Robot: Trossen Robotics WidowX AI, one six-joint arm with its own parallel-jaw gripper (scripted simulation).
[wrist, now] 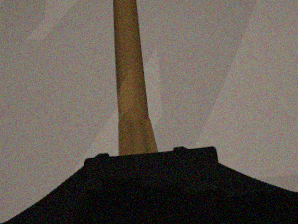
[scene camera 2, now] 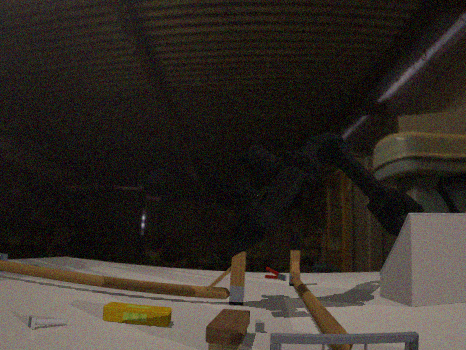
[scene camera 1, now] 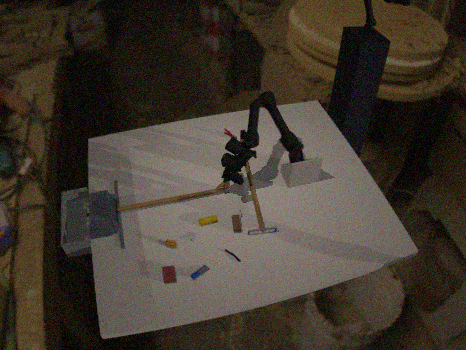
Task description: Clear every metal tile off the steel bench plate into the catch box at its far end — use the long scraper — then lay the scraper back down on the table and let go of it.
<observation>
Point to a yellow block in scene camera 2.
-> At 148, 315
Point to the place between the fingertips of the gripper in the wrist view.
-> At 141, 160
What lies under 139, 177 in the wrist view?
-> A long scraper.
</observation>
